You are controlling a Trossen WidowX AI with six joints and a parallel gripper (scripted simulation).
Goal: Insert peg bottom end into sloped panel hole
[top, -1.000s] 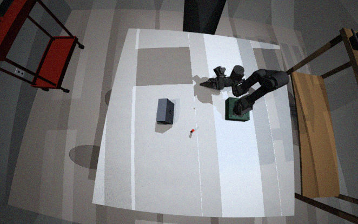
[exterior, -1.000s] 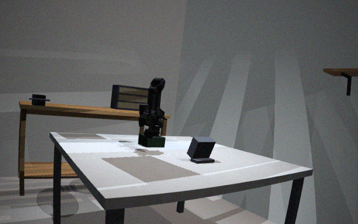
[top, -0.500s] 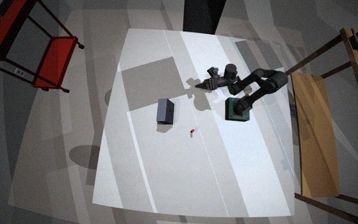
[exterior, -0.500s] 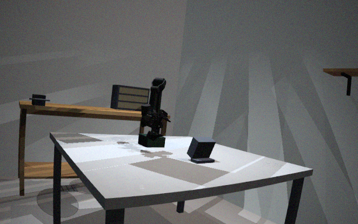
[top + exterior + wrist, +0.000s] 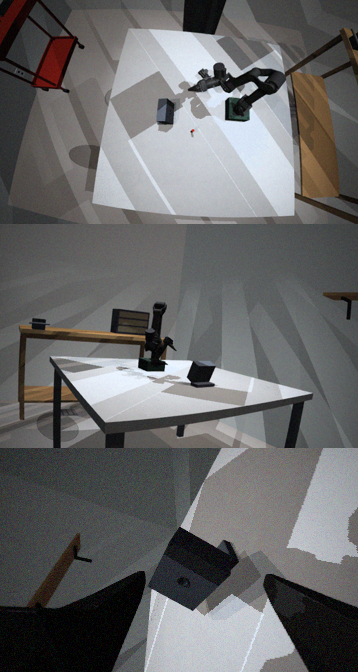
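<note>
Right now my gripper tip is 90 mm past the round red peg, 210 mm to the right of it and 80 mm above it. The rest, counted from my gripper tip: panel (100 mm ahead, 150 mm to the left, 60 mm below).
</note>
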